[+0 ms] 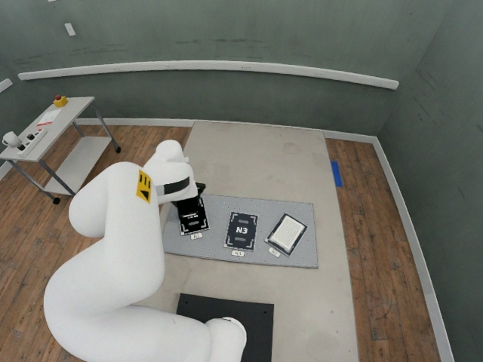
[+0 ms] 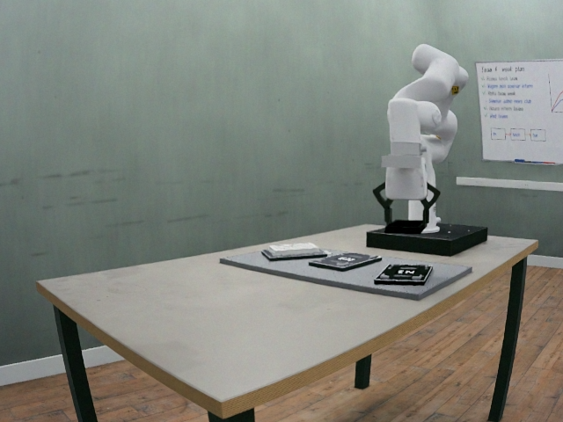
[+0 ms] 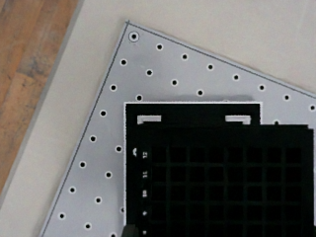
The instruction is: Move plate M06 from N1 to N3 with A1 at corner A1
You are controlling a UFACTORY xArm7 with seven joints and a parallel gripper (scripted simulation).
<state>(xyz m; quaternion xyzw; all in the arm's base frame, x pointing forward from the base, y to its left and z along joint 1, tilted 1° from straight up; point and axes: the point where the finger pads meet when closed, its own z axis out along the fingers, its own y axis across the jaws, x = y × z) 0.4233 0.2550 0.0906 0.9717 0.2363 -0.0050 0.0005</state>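
Right now my hand is 2 cm past the dark nest N3, 22 cm to the left of it and 13 cm above it. Round my hand: white plate M09: 41 cm to the right, 11 cm below; black plate M06: 1 cm below.
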